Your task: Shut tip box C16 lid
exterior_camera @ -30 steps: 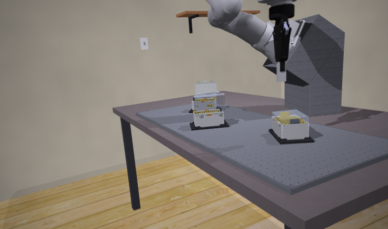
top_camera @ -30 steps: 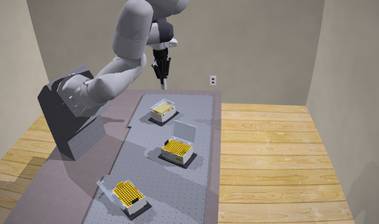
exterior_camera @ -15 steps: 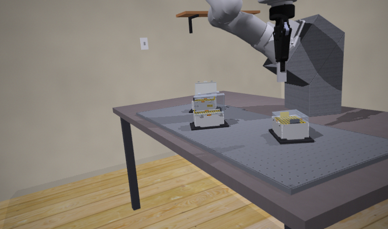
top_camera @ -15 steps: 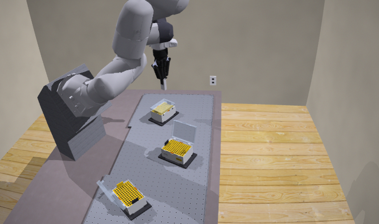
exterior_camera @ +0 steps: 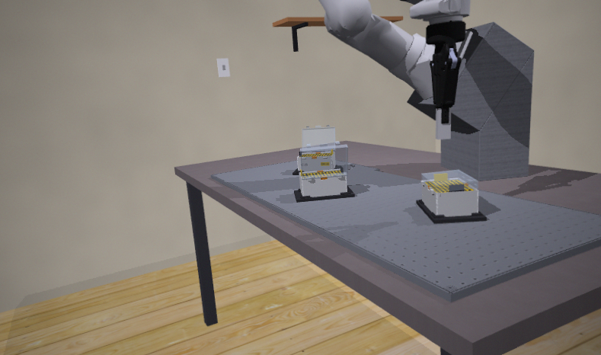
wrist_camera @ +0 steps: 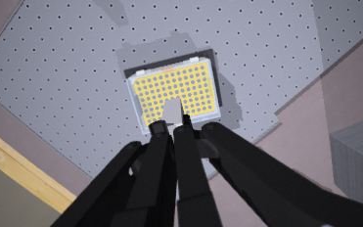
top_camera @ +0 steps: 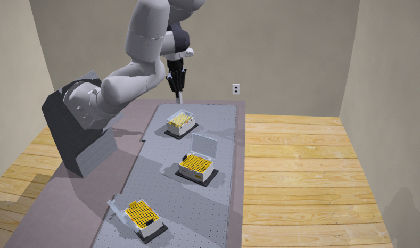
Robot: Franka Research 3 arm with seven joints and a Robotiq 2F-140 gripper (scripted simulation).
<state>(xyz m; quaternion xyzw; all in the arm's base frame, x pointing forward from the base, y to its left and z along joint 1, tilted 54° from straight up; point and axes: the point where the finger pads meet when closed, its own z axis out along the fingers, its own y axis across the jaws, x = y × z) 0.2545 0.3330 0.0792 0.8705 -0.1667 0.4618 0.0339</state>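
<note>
Now: hand 1 cm past the tip box, 1 cm to the right of it and 15 cm above it.
</note>
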